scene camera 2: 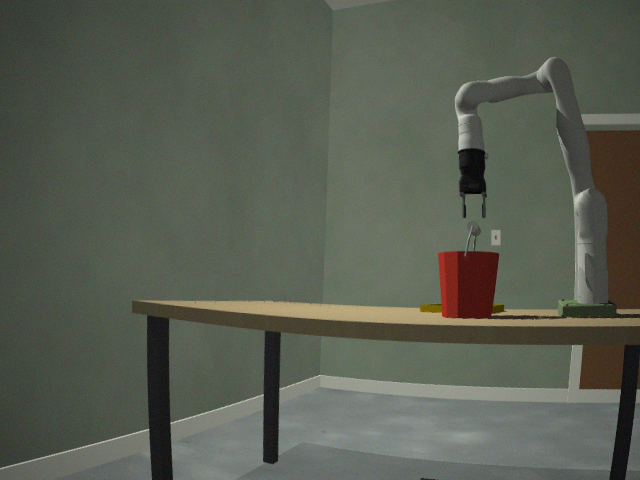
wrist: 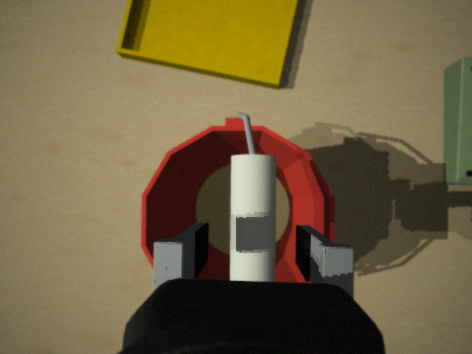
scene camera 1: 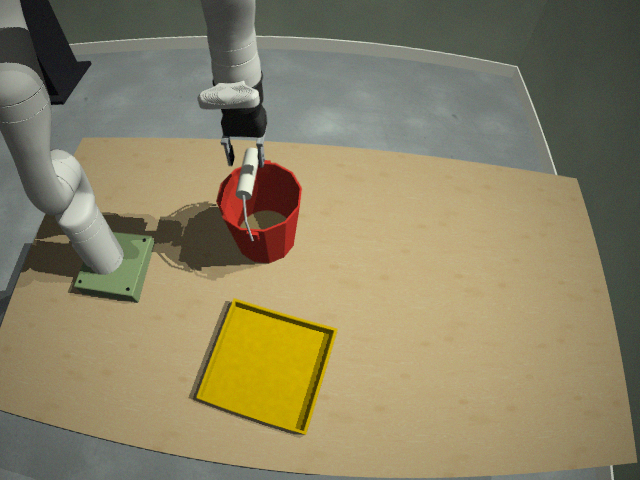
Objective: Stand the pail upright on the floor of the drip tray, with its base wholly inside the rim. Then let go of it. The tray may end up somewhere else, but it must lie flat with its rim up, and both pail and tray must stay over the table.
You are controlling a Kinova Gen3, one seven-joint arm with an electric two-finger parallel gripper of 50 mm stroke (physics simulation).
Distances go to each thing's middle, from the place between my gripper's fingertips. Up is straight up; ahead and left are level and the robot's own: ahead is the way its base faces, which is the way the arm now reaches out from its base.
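You'd find the yellow drip tray [scene camera 1: 266,365] 70 mm ahead of my hand and 310 mm to the right of it, and it's 260 mm below it.
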